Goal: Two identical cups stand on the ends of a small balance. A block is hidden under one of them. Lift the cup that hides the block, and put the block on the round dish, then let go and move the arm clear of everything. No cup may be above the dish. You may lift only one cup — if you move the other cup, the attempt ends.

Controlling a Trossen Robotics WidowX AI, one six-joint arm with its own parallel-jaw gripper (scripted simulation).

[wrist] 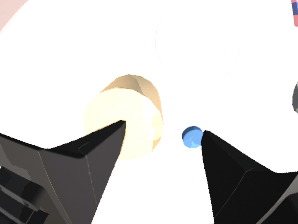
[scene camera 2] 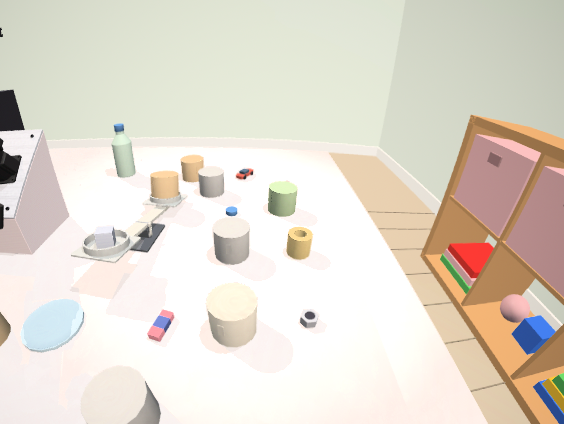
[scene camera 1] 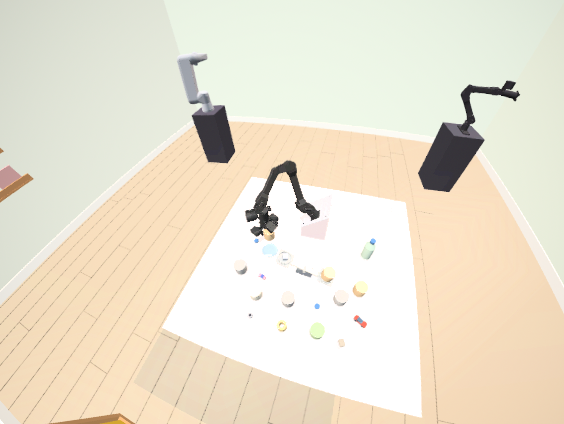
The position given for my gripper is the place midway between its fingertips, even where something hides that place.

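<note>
Wrist view: my gripper (wrist: 164, 131), a tan cup (wrist: 132, 98). Cream cup out of frame in the wrist view. Scene camera 2: a tan cup (scene camera 2: 165, 184), the cream cup (scene camera 2: 232, 308).
</note>
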